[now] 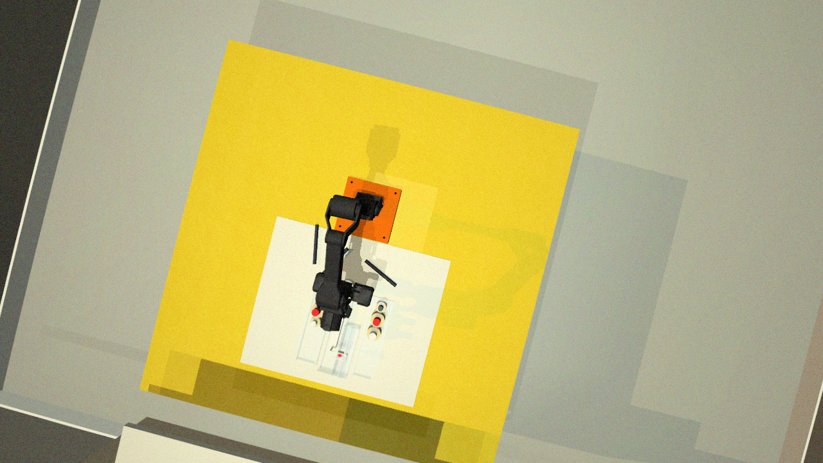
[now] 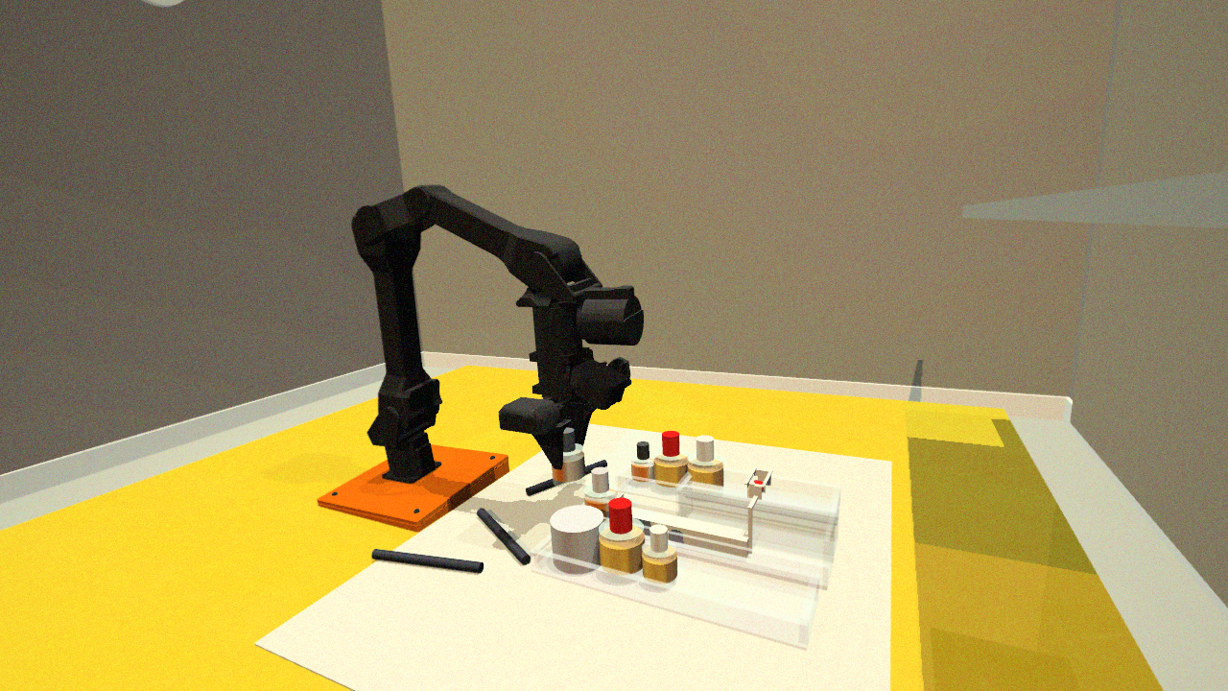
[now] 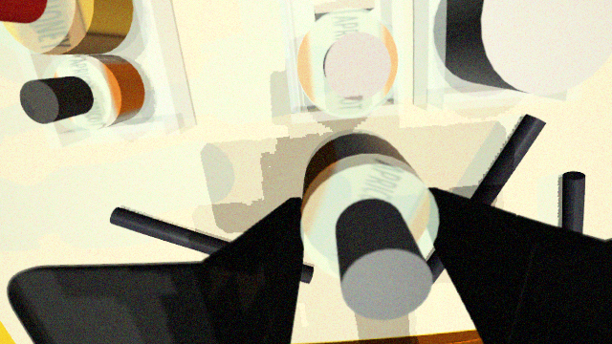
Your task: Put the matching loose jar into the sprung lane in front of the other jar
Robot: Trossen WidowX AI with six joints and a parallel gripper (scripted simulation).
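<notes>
My gripper tip is now 6 cm short of the grey cylinder, 8 cm to the left of it and 5 cm above it. Round my gripper tip: pusher plate 16 cm ahead, 3 cm to the left, 3 cm below; sprung lane 20 cm ahead, 2 cm to the left, 6 cm below.
</notes>
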